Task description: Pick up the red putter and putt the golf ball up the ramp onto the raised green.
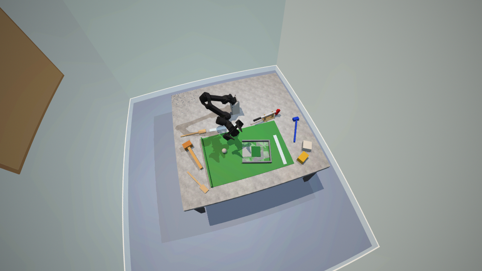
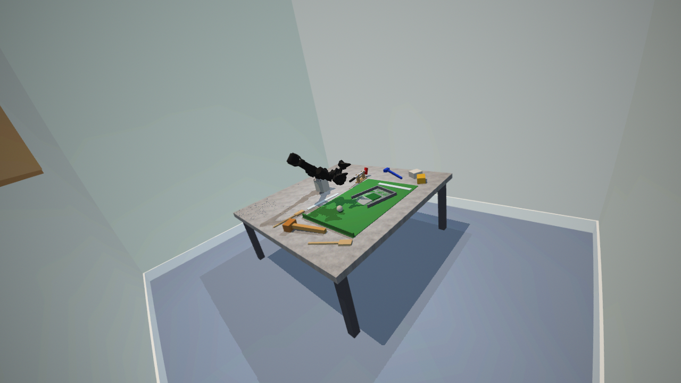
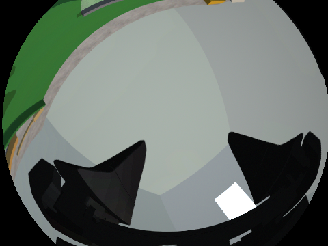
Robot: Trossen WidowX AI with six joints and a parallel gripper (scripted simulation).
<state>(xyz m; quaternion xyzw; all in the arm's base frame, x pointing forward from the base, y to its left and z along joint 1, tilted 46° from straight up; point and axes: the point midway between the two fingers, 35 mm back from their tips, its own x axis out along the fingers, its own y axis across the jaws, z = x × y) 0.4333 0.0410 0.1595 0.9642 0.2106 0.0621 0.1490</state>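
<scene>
The wooden stand lies 380 mm to the left of my gripper tip, 280 mm behind it and 240 mm below it. Also, from my gripper tip: green mat 270 mm below, 60 mm to the left, 10 mm ahead; white golf ball 250 mm below, 120 mm to the right, 30 mm behind; yellow block 520 mm to the left, 250 mm below, 220 mm ahead.
</scene>
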